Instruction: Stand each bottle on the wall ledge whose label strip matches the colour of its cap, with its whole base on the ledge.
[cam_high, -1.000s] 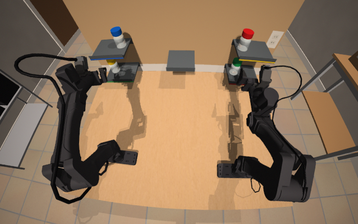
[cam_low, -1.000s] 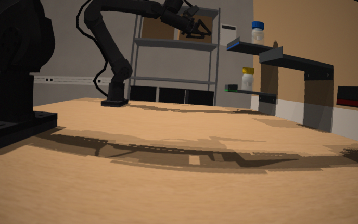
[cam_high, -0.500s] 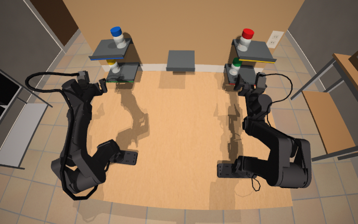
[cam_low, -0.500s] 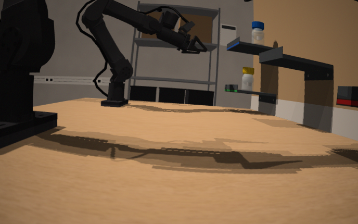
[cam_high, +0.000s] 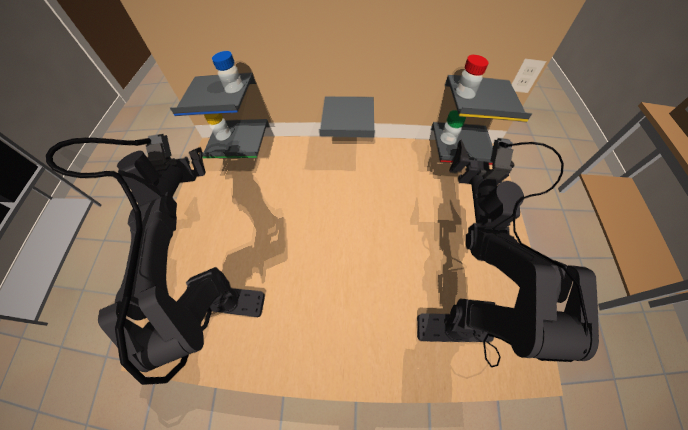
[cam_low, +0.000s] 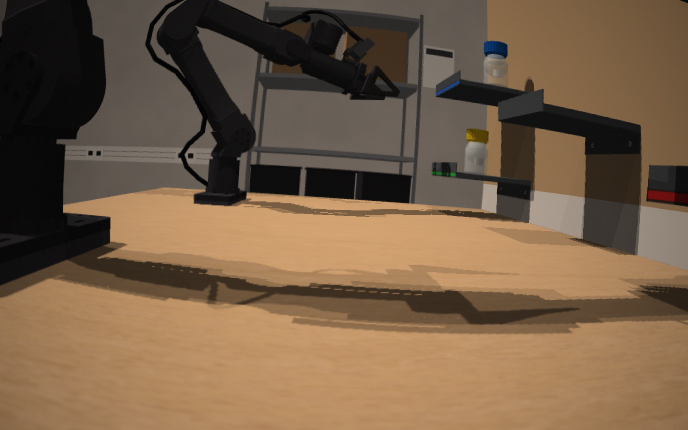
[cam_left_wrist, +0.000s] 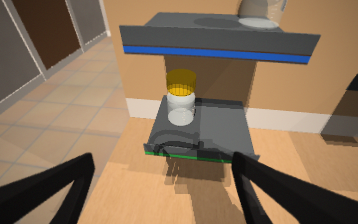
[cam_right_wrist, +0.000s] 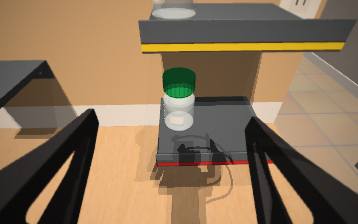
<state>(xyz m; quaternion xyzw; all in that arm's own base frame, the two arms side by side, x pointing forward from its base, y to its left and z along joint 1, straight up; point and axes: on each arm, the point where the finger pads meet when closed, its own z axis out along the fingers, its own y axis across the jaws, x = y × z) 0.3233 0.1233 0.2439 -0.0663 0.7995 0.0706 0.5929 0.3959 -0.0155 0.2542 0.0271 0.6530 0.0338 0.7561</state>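
The red-capped bottle lies 190 mm ahead of my right hand, 10 mm to the left of it and 60 mm above it. Round my right hand: blue-capped bottle (150 mm ahead, 680 mm to the left, 60 mm above); then green-capped bottle (190 mm ahead, 10 mm to the left, 130 mm below); then yellow-capped bottle (140 mm ahead, 790 mm to the left, 130 mm below).
Now: left hand 22 cm short of the yellow-capped bottle, 11 cm above it and 3 cm to the right of it. Also, from my left hand: blue-capped bottle: 23 cm ahead, 8 cm to the right, 8 cm above; then green-capped bottle: 75 cm to the right, 27 cm ahead, 11 cm below; then red-capped bottle: 74 cm to the right, 27 cm ahead, 8 cm above.
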